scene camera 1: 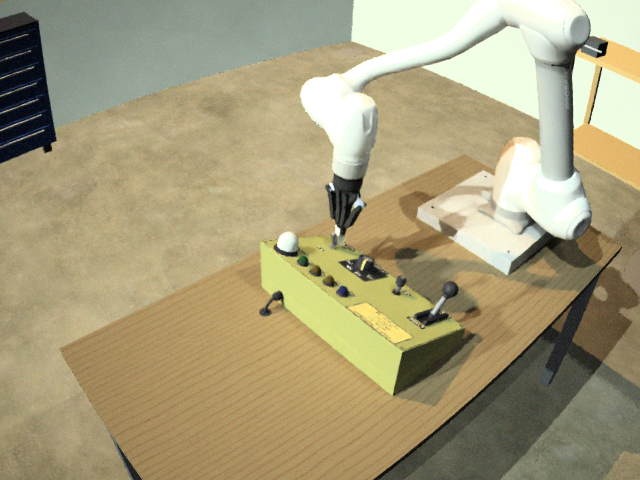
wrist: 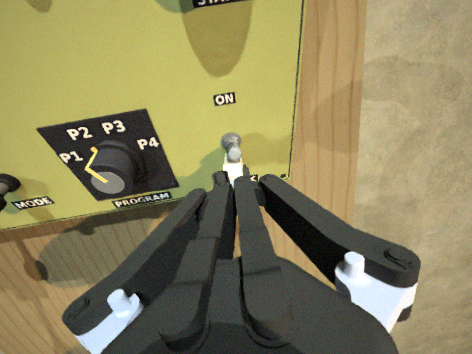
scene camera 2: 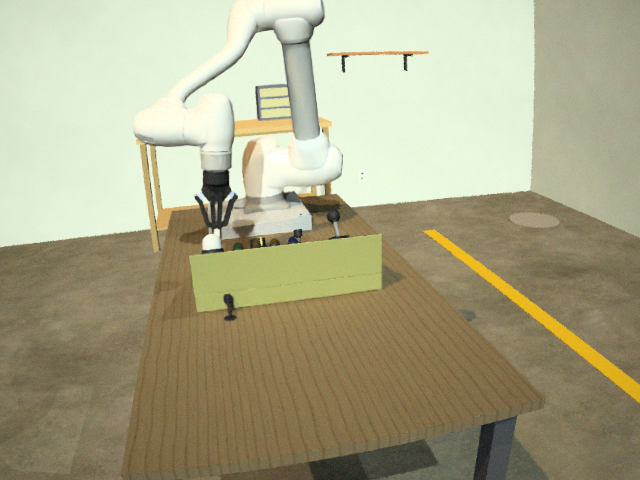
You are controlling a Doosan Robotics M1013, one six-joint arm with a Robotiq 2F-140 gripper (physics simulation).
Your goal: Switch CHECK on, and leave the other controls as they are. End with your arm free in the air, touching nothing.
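Seen in the pictures: gripper, fingertip midpoint: (scene camera 1: 338,242) (wrist: 235,163); arm's base, link origin: (scene camera 1: 511,213) (scene camera 2: 265,205).
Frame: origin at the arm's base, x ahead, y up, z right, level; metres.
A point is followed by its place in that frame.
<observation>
The CHECK switch is a small grey metal toggle (scene camera 1: 333,241) {x 0.632, y 0.056, z 0.174 m} (wrist: 231,144) {x 0.635, y 0.060, z 0.176 m} at the far end of the yellow-green control box (scene camera 1: 330,315) {x 0.813, y 0.048, z -0.037 m} (scene camera 2: 289,271) {x 0.814, y 0.032, z -0.013 m} (wrist: 150,65) {x 0.706, y 0.062, z 0.120 m}. Its lever looks short and near upright in the wrist view, with its tip slightly towards my fingers; I cannot tell its exact position. The ON label (wrist: 224,99) {x 0.674, y 0.049, z 0.175 m} lies beyond it, and the CHECK label is mostly hidden behind my fingers. My gripper (scene camera 1: 339,235) {x 0.609, y 0.040, z 0.179 m} (scene camera 2: 216,231) (wrist: 235,163) {x 0.609, y 0.040, z 0.179 m} is shut and empty. Its pale fingertips are right at the lever's CHECK-label side, touching or nearly touching it.
The PROGRAM knob (scene camera 1: 364,263) {x 0.634, y 0.065, z 0.046 m} (wrist: 114,167) {x 0.630, y 0.069, z 0.071 m} is beside the toggle. A white dome (scene camera 1: 287,242) {x 0.791, y 0.129, z 0.165 m} (scene camera 2: 211,242) {x 0.800, y 0.126, z 0.179 m}, coloured buttons, the MODE toggle (scene camera 1: 399,284) {x 0.618, y 0.066, z -0.068 m} and a ball-topped lever (scene camera 1: 449,289) {x 0.566, y 0.104, z -0.186 m} (scene camera 2: 333,215) {x 0.570, y 0.099, z -0.176 m} also rise from the box. The box stands on a wooden table (scene camera 1: 180,392) {x 1.200, y -0.054, z 0.037 m} (scene camera 2: 310,382) {x 1.200, y -0.054, z -0.007 m}.
</observation>
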